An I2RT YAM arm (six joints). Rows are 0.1 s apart.
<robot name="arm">
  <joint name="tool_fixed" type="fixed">
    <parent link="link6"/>
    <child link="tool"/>
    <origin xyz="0 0 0" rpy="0 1.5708 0"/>
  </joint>
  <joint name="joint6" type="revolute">
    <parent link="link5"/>
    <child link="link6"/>
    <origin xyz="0.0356 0 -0.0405"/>
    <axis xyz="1 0 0"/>
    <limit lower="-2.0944" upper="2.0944"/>
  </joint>
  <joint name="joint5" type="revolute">
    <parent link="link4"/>
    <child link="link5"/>
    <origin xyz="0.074 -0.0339 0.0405"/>
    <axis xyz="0 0 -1"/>
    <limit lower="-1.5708" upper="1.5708"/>
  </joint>
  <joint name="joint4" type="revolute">
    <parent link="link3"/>
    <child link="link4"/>
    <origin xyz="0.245 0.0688 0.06"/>
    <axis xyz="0 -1 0"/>
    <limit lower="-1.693" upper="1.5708"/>
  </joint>
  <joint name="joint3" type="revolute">
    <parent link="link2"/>
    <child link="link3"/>
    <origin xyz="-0.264 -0.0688 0"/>
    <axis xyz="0 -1 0"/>
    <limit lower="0" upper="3.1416"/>
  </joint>
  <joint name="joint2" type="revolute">
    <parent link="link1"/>
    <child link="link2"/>
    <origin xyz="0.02 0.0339 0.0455"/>
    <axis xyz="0 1 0"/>
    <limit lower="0" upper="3.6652"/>
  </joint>
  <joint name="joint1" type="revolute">
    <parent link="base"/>
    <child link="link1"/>
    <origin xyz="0 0 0.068"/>
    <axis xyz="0 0 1"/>
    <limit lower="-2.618" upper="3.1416"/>
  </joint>
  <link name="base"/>
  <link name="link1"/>
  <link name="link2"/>
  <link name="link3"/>
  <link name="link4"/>
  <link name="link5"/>
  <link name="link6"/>
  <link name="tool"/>
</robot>
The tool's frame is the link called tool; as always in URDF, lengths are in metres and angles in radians.
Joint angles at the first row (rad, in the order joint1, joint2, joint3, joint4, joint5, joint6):
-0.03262 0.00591 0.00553 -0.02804 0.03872 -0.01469
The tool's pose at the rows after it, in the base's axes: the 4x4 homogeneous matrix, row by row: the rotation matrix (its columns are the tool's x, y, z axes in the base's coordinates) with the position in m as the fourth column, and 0 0 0 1 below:
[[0.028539, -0.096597, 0.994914, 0.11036], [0.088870, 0.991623, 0.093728, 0.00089], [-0.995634, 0.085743, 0.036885, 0.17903], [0, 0, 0, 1]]
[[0.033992, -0.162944, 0.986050, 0.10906], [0.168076, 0.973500, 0.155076, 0.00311], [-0.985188, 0.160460, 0.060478, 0.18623], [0, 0, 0, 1]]
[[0.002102, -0.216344, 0.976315, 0.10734], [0.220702, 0.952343, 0.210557, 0.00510], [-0.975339, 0.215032, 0.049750, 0.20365], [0, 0, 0, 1]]
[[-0.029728, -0.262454, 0.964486, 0.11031], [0.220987, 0.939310, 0.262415, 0.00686], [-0.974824, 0.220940, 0.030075, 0.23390], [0, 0, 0, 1]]
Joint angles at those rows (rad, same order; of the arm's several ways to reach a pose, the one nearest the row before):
-0.03264 0.00597 0.00552 0.03765 -0.12648 0.09060
-0.03258 0.00966 0.02385 0.04742 -0.18823 0.17300
-0.03300 0.05510 0.09632 0.01009 -0.24510 0.22946
-0.03266 0.17491 0.22032 -0.01394 -0.29816 0.23213

